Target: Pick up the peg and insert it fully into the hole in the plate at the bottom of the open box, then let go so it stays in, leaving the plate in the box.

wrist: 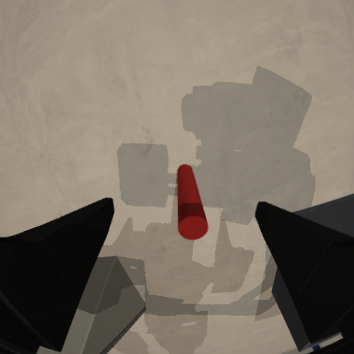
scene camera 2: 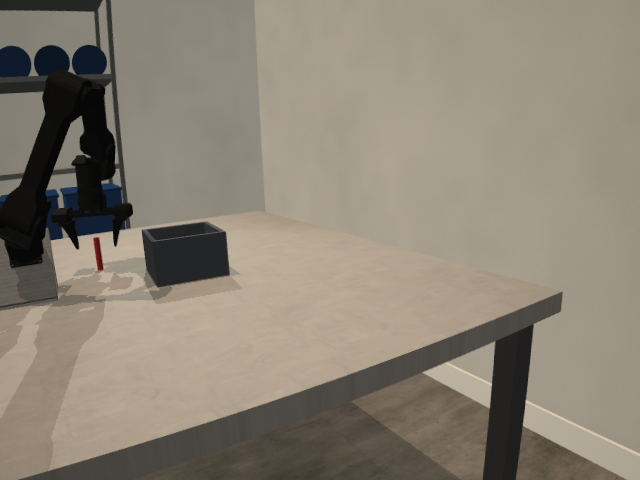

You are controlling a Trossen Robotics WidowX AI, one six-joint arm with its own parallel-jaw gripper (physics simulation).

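Places are measured from the arm's base along level axes (x ahead, y left, z up), in metres.
Where they show: gripper, fingertip midpoint: (wrist: 186,207) (scene camera 2: 96,247); arm's base, link origin: (wrist: 67,344) (scene camera 2: 25,252).
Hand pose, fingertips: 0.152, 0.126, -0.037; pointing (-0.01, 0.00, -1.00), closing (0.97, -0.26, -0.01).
Each offset is from my fingertips to the centre of the thing, as dx, dy, dz. Level surfaces: height alone.
The red peg {+0.002, +0.003, -0.016} (scene camera 2: 98,254) (wrist: 190,200) stands upright on the table, left of the box in the scene view. My gripper (scene camera 2: 96,246) (wrist: 186,207) is open and points down. Its fingertips are near the height of the peg's top, and in the wrist view the peg's top shows between the two fingers, touching neither. The dark open box {+0.182, -0.153, -0.007} (scene camera 2: 191,258) stands on the table to the right of the gripper in the scene view; part of it shows behind the right finger in the wrist view. The plate and its hole are hidden inside the box.
The table {dz -0.056} (scene camera 2: 310,310) (wrist: 75,75) carries a grey block (scene camera 2: 36,284) (wrist: 110,300) under the arm's base at the left. A shelf rack (scene camera 2: 116,118) with blue round things and blue bins stands behind the table. A wall rises beyond the table's right side.
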